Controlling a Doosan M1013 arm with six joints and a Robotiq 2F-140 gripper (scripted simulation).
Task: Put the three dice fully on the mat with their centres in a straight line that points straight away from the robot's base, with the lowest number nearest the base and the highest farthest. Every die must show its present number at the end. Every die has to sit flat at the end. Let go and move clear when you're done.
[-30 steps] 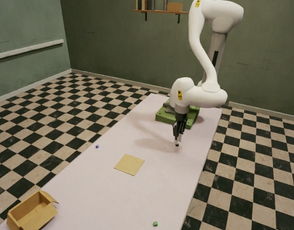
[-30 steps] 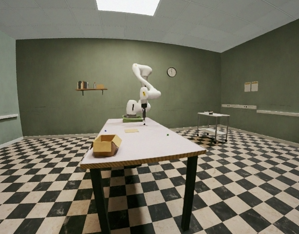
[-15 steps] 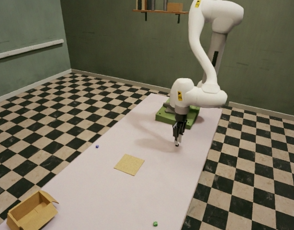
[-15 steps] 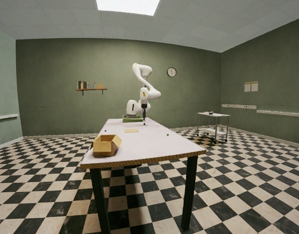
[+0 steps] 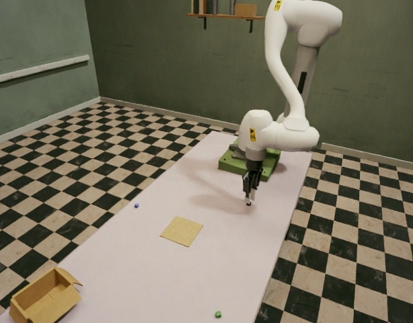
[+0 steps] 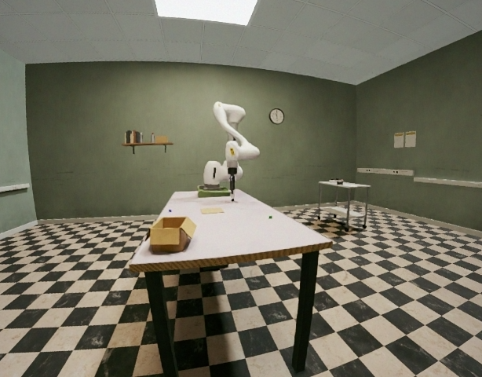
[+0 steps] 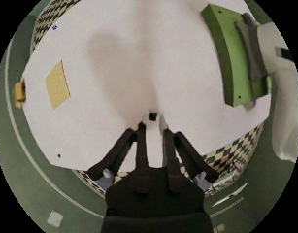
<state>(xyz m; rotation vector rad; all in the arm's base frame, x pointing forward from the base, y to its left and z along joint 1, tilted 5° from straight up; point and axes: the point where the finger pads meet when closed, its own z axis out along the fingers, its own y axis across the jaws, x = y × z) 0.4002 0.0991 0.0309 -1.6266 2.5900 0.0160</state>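
My gripper is now 50 mm above the black die. The rest, counted from my hand: green die (590 mm ahead, 50 mm below, 40 mm to the left); blue die (500 mm to the right, 220 mm ahead, 50 mm below); yellow mat (280 mm ahead, 230 mm to the right, 50 mm below).
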